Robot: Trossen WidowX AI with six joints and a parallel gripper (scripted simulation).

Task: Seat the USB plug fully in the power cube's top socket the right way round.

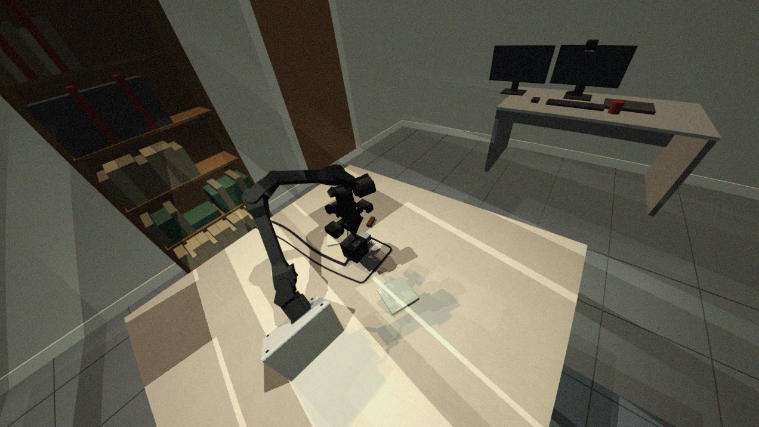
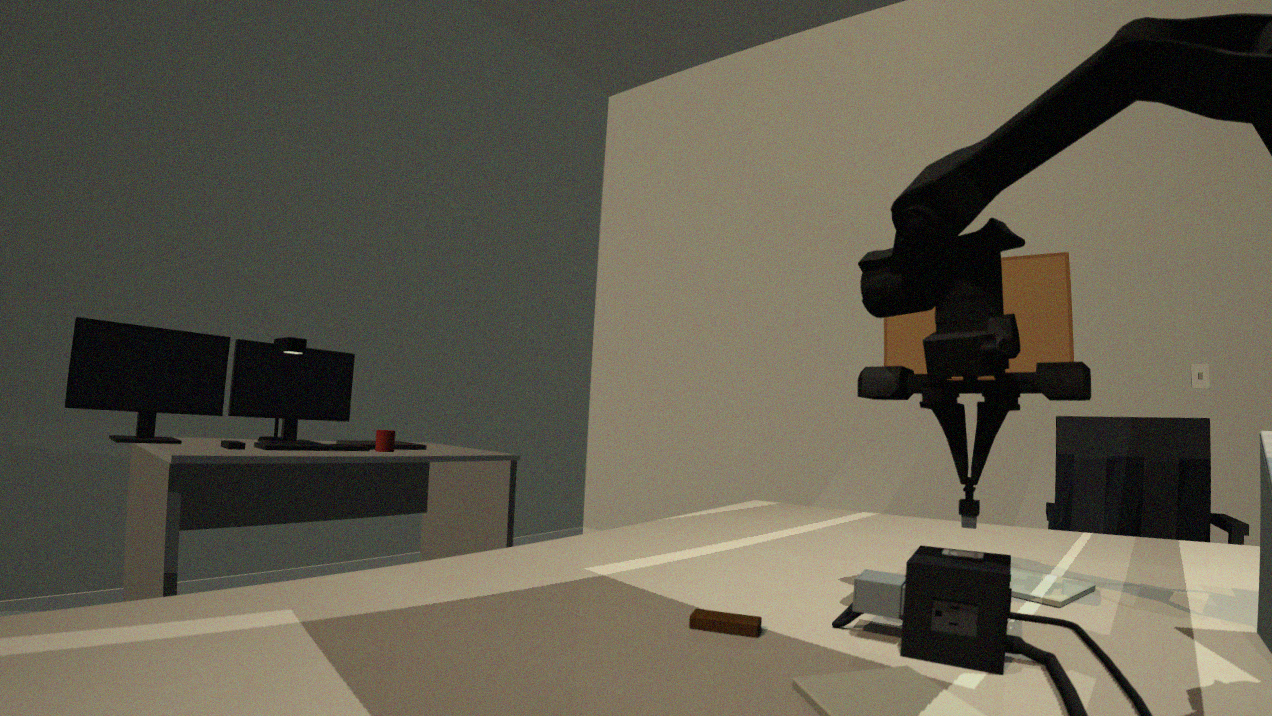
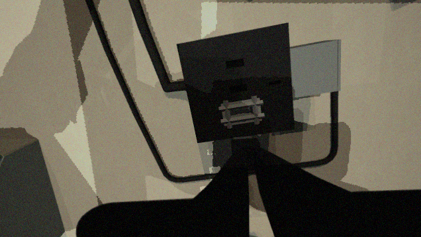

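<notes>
The dark usb plug is 2 cm below my gripper tip. From my gripper tip the other things lie so: pale flat pad 23 cm to the right, 13 cm below, 1 cm behind; then brown block 16 cm ahead, 13 cm below, 12 cm to the left.
</notes>
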